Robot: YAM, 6 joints.
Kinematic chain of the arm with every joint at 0, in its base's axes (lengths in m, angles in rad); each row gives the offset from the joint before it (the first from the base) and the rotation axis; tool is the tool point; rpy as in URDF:
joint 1: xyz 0 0 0.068 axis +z
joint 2: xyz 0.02 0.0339 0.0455 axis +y
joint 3: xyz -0.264 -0.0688 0 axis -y
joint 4: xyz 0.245 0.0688 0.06 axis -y
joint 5: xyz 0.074 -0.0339 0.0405 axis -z
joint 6: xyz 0.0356 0 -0.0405 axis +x
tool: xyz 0 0 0 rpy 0 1.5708 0
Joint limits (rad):
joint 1: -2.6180..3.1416
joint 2: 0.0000..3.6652
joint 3: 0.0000..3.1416
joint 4: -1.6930..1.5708
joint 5: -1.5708..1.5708
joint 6: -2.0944..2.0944
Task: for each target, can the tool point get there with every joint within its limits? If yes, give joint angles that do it. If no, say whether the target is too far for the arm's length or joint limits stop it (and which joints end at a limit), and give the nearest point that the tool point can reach.
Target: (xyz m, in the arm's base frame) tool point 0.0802 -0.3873 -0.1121
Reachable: yes | joints -1.3122 3.0886 2.1088 -1.4136 0.6505 -0.0671
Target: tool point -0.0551 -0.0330 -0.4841
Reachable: no: joint limits stop it (at a limit: joint 2) | nearest point -0.0990 -0.0593 -0.3549 | short by 0.139 m
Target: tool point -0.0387 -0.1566 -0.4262
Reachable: no: joint limits stop it (at a limit: joint 2) | nearest point -0.0415 -0.1678 -0.3723 | short by 0.055 m
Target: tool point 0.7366 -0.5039 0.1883
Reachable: no: too far | nearest point 0.5312 -0.3634 0.1670 | short by 0.250 m
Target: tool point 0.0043 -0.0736 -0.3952
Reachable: no: joint limits stop it (at a limit: joint 2) | nearest point 0.0056 -0.0961 -0.3467 | short by 0.053 m
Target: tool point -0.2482 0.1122 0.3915
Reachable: yes | joints 2.6972 1.1690 1.1262 -0.0899 -0.1510 1.0612
